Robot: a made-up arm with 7 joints.
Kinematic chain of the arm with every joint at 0, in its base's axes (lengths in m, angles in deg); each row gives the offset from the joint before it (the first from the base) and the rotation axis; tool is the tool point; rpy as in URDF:
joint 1: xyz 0 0 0.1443 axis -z
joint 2: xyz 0 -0.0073 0.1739 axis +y
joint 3: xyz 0 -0.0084 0.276 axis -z
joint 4: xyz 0 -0.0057 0.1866 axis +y
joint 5: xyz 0 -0.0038 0.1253 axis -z
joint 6: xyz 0 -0.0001 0.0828 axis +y
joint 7: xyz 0 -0.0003 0.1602 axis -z
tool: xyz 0 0 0 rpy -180 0 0
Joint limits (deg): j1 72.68..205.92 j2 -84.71..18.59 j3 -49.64..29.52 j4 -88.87..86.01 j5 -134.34..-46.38 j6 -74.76..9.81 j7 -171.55..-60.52
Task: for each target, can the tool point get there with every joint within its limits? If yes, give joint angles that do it. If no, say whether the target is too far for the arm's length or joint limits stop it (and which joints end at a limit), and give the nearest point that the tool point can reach.
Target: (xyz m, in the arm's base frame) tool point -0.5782 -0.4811 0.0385
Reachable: no: joint limits stop it (at a limit: joint 2, joint 4, joint 5) | nearest point -0.3469 -0.2887 0.5952 | short by 0.633 m
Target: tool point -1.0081 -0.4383 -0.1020
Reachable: no: too far | nearest point -0.4330 -0.1883 0.6098 | short by 0.949 m
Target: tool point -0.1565 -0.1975 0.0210
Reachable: no: joint limits stop it (at a limit: joint 1, joint 2, joint 3, joint 4, joint 5) | nearest point 0.3454 -0.1971 0.0509 | short by 0.503 m
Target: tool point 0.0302 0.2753 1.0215
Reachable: yes | joints 89.07 -0.90 23.06 -52.39 -125.10 -21.36 -130.93
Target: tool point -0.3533 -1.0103 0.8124
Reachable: no: too far | nearest point -0.1704 -0.4872 0.7789 | short by 0.555 m
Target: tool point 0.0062 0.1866 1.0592
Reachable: yes | joints 158.77 -5.06 -15.15 -5.97 -82.23 -61.13 -76.16
